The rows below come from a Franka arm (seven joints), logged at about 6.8 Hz.
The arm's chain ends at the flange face. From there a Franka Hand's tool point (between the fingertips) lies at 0.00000 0.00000 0.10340 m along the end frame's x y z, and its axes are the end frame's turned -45 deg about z.
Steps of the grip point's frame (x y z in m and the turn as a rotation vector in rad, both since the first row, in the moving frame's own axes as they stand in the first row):
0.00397, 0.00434, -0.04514, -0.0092, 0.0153, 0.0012
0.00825, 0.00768, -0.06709, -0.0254, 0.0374, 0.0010
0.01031, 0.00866, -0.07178, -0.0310, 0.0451, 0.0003
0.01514, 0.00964, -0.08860, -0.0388, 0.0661, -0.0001
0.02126, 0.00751, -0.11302, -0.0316, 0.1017, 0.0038
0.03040, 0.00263, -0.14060, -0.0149, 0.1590, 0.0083
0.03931, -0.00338, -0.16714, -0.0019, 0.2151, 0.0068
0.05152, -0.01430, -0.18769, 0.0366, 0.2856, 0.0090
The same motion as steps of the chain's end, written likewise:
0.00408, 0.00071, -0.04512, 0.0043, 0.0173, 0.0012
0.00667, 0.00047, -0.06698, 0.0085, 0.0444, 0.0010
0.00785, -0.00014, -0.07163, 0.0100, 0.0538, 0.0003
0.00986, -0.00189, -0.08830, 0.0193, 0.0742, -0.0001
0.01061, -0.00463, -0.11243, 0.0496, 0.0943, 0.0038
0.01065, -0.00920, -0.13928, 0.1019, 0.1230, 0.0083
0.00961, -0.01477, -0.16476, 0.1508, 0.1534, 0.0068
0.00826, -0.02339, -0.18343, 0.2278, 0.1761, 0.0090

